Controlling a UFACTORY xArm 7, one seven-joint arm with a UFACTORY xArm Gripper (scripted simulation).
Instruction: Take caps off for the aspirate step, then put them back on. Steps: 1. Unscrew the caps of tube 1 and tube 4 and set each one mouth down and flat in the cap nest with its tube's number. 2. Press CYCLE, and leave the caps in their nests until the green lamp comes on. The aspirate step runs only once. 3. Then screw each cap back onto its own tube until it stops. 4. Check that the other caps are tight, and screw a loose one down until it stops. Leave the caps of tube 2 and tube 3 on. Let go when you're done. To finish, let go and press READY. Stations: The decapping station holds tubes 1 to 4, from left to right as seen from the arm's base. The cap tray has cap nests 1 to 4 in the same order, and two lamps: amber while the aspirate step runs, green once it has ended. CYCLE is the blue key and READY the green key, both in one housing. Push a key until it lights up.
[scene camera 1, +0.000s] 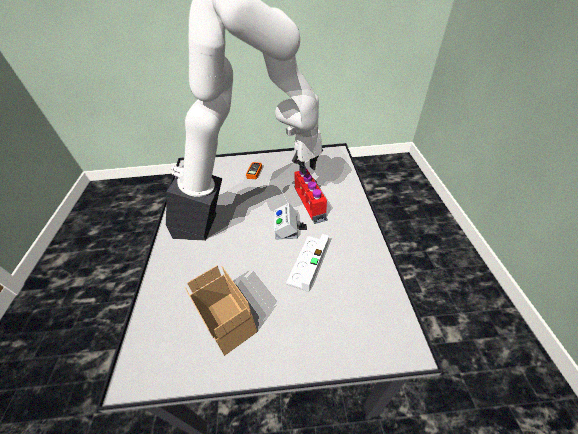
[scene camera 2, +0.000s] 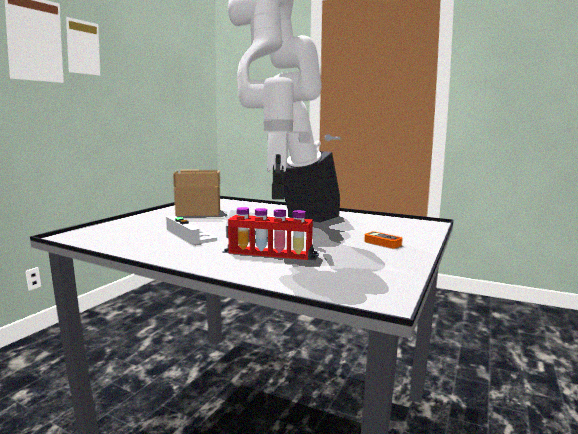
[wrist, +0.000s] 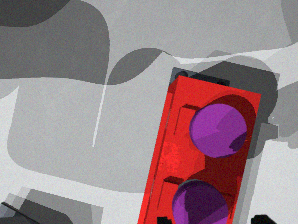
Scene:
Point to the gripper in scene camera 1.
307, 170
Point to a cardboard box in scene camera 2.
At 192, 197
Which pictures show the cardboard box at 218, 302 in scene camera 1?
Scene camera 1 and scene camera 2 only.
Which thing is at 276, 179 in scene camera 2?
The gripper.

